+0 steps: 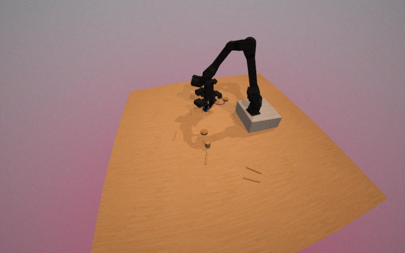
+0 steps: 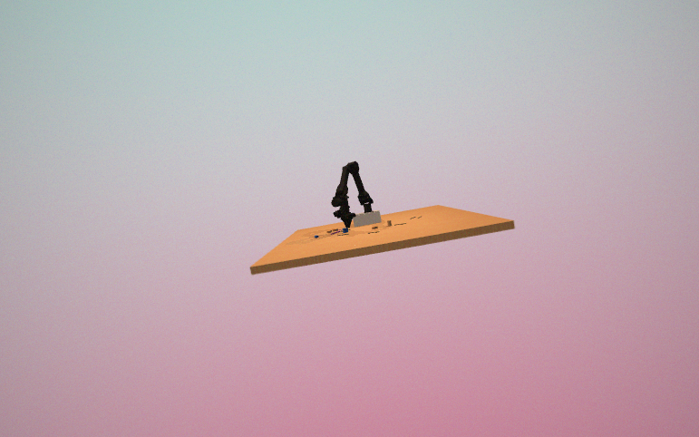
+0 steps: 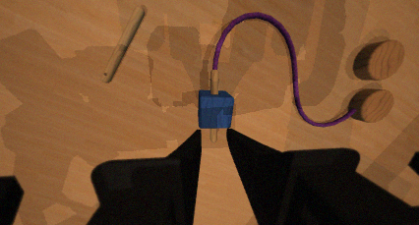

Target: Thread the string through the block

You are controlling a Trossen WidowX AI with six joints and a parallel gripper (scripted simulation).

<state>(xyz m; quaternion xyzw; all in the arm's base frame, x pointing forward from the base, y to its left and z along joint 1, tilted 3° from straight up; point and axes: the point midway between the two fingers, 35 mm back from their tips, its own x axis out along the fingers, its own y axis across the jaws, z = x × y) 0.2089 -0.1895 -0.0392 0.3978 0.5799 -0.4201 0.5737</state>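
The blue block lies 20 mm to the right of my gripper tip, 10 mm below it and 10 mm ahead of it. From my gripper tip the other things lie so: small wooden cylinder 270 mm to the left, 100 mm ahead, 10 mm below; then thin stick 30 mm to the right, 10 mm below, 10 mm ahead.
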